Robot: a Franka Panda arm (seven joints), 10 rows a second.
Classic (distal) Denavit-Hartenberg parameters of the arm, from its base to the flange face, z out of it. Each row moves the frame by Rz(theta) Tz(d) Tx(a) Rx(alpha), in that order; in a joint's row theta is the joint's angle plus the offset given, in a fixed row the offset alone. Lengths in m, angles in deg.
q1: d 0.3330, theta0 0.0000, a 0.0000, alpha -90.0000
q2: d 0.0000, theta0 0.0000, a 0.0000, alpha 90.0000
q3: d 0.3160, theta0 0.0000, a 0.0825, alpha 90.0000
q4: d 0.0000, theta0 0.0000, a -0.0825, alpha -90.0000
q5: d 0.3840, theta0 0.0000, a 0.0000, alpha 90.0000
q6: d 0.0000, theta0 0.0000, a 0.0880, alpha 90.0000
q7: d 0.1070, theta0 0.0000, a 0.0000, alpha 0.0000
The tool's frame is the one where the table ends.
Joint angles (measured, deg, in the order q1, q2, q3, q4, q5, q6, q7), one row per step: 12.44 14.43 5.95 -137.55 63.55 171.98 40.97; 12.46 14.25 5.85 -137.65 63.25 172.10 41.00; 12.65 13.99 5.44 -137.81 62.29 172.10 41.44; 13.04 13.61 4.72 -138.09 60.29 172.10 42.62; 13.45 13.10 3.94 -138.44 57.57 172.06 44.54; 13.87 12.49 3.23 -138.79 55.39 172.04 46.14; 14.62 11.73 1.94 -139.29 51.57 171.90 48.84; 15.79 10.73 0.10 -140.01 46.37 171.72 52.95
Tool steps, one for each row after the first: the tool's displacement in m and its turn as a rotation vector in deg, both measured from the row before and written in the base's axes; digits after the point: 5 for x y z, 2 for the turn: 0.00014 -0.00078 0.00133 -0.21 -0.21 0.11; 0.00054 -0.00136 0.00187 -0.36 -0.17 0.25; 0.00091 -0.00161 0.00278 -0.65 -0.16 0.39; 0.00113 -0.00126 0.00379 -0.69 -0.12 0.33; 0.00068 -0.00096 0.00437 -0.53 -0.23 0.21; 0.00115 -0.00155 0.00540 -0.95 -0.15 0.45; 0.00071 -0.00137 0.00662 -1.18 -0.05 0.24
